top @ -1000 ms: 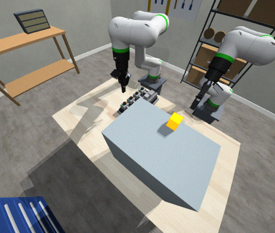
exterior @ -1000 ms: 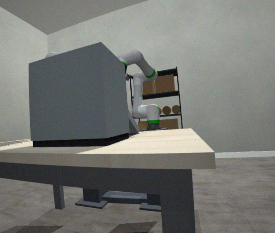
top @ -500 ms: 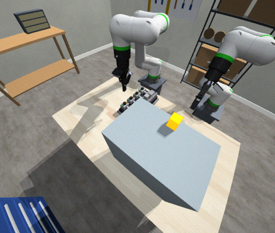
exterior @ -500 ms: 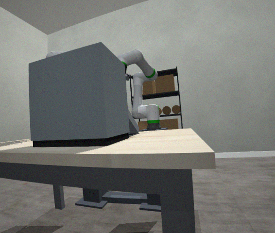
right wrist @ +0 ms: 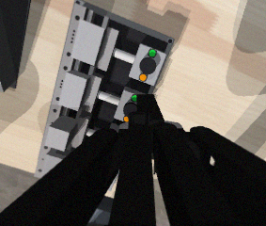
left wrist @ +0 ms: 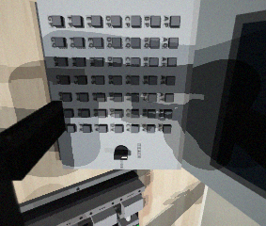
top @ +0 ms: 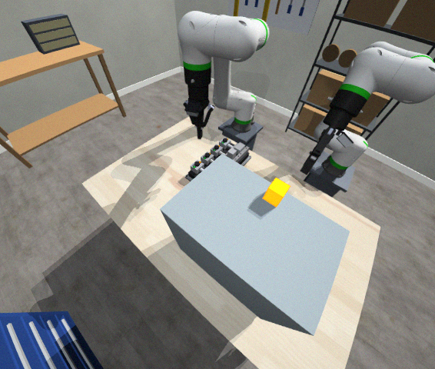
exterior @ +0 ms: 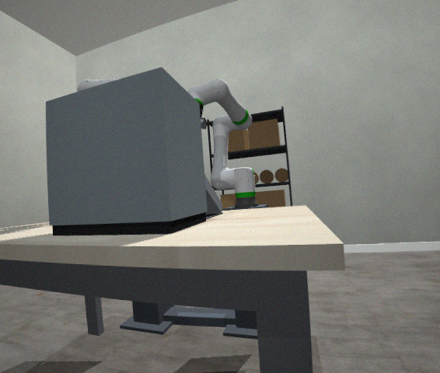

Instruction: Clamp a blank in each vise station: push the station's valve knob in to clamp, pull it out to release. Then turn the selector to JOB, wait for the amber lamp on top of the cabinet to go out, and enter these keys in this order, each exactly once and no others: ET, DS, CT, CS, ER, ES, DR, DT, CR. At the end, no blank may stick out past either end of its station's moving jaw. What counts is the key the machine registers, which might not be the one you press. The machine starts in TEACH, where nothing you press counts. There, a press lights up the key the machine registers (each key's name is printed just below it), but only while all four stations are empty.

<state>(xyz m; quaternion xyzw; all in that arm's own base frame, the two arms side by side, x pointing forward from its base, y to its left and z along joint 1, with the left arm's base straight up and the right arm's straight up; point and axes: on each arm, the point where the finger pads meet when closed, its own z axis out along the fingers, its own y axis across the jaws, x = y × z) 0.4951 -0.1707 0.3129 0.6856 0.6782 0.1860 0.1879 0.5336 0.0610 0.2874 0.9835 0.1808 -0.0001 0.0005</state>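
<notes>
Right now the selector is 6 cm ahead of my left hand, 17 cm to the right of it and 19 cm below it. Round my left hand: key (4 cm ahead, 4 cm to the right, 21 cm below); then key panel (9 cm ahead, 6 cm to the right, 23 cm below).
</notes>
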